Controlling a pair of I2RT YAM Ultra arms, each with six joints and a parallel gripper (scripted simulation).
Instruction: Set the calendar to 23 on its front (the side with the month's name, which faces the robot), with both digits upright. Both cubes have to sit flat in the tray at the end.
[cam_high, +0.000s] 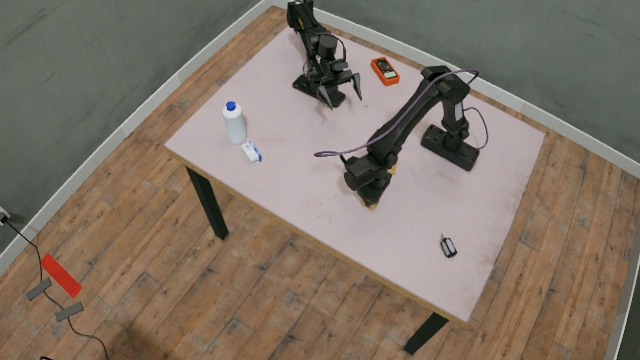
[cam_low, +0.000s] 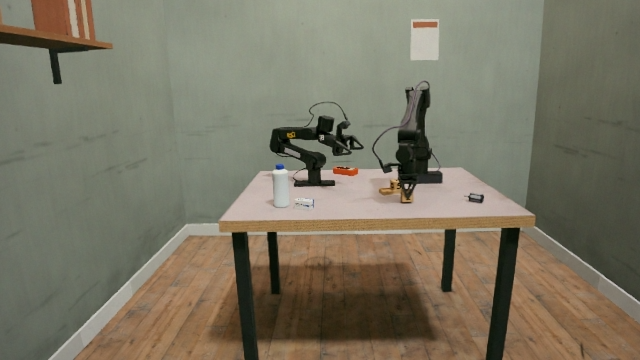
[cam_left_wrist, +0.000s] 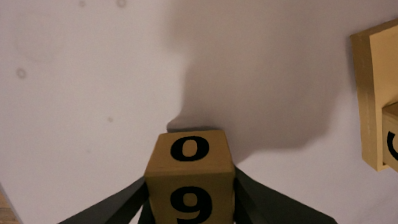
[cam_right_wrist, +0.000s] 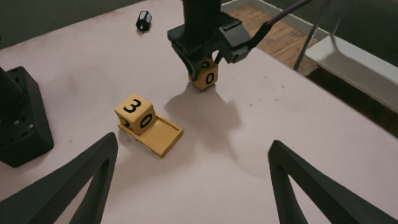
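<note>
My left hand is right at the number cube. Round my left hand: wooden tray 150 mm behind, 40 mm to the right, 20 mm below; white bottle 510 mm to the right, 50 mm above; black object 270 mm to the left, 20 mm below, 10 mm ahead.
</note>
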